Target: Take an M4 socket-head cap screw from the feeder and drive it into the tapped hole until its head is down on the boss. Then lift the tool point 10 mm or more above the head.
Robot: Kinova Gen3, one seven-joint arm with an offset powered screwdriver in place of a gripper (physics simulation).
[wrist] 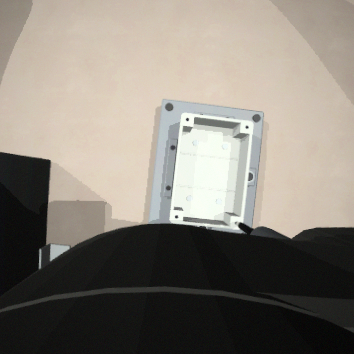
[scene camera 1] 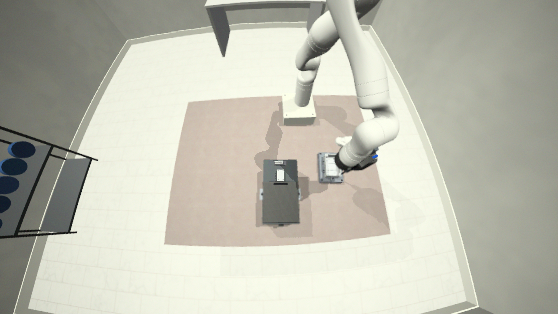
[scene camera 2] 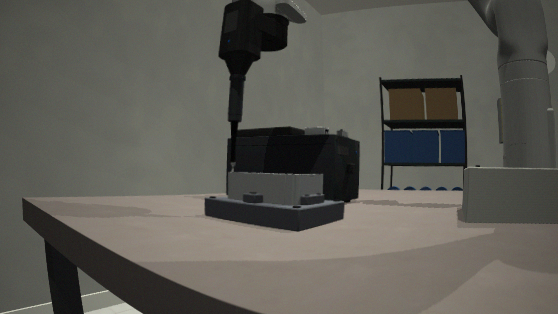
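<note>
My screwdriver [scene camera 1: 343,173] [scene camera 2: 233,163] [wrist: 237,224] is upright, with its tip at a corner of the open white housing [scene camera 1: 331,165] [scene camera 2: 275,187] [wrist: 177,165]. A small bright screw [scene camera 2: 233,167] shows at the bit's end, right over the housing's top edge; its lower part is hidden. In the wrist view the tip is over the near right corner boss [wrist: 231,220], and the hole there cannot be made out. The housing sits in a grey fixture plate [scene camera 2: 250,212] [wrist: 162,130]. The dark screw feeder [scene camera 1: 281,202] [scene camera 2: 300,150] [wrist: 22,200] stands apart from it.
The arm's pale base block [scene camera 1: 299,120] [scene camera 2: 510,195] stands on the table [scene camera 1: 215,150] [scene camera 2: 350,245]. Low clamps [scene camera 2: 252,198] [wrist: 170,167] flank the housing. A shelf rack [scene camera 2: 422,83] with boxes stands far behind. The black tool body fills the bottom of the wrist view.
</note>
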